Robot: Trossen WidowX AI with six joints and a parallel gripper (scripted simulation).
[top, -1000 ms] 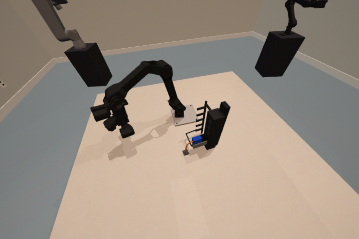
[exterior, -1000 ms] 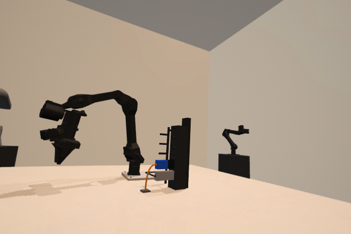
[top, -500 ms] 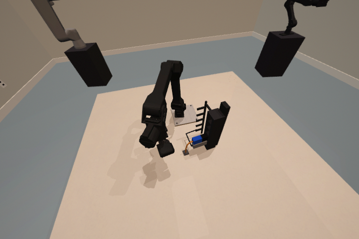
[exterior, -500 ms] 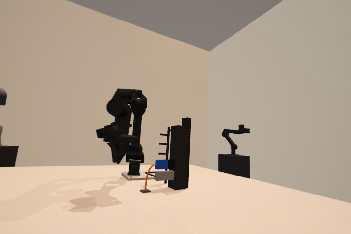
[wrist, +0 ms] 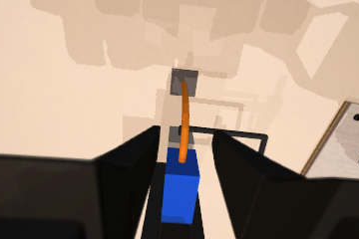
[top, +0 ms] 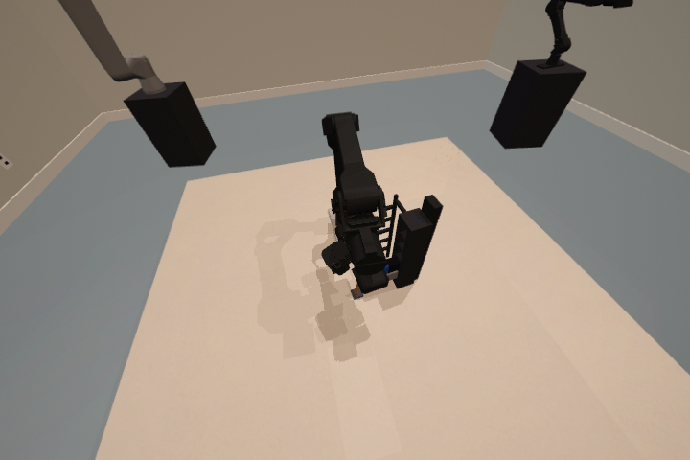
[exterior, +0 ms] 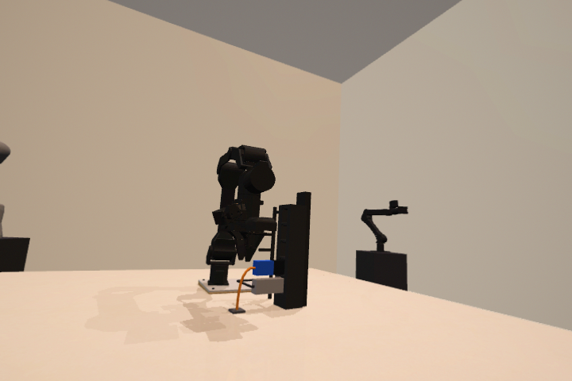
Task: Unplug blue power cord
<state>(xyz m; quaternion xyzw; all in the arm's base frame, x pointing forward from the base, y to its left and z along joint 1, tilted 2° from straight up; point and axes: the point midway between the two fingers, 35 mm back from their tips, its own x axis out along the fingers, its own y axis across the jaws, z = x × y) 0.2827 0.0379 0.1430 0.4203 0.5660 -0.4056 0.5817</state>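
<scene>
The blue plug is 7 cm to the left of my gripper tip, 3 cm behind it and 1 cm below it. The rest, counted from my gripper tip: black power strip (14 cm to the left, 5 cm behind, 2 cm above); dark anchor (11 cm below, 1 cm to the right).
</scene>
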